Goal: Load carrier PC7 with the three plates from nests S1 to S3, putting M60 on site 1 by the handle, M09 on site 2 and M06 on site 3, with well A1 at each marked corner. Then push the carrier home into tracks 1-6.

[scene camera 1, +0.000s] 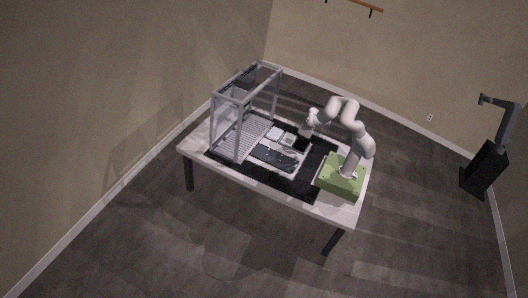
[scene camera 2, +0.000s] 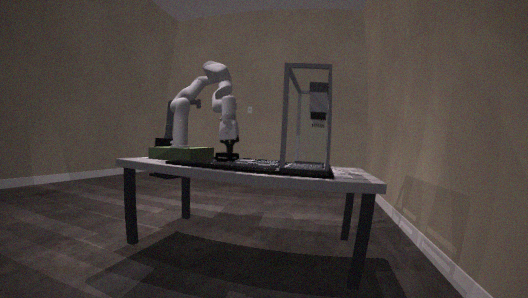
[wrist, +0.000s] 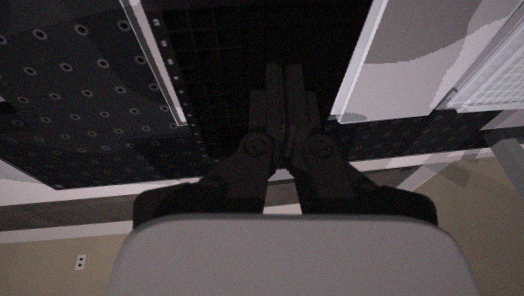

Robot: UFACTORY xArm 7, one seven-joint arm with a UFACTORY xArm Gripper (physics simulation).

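Observation:
Here the gripper grips a black well plate, and a plate carrier is in view as well.

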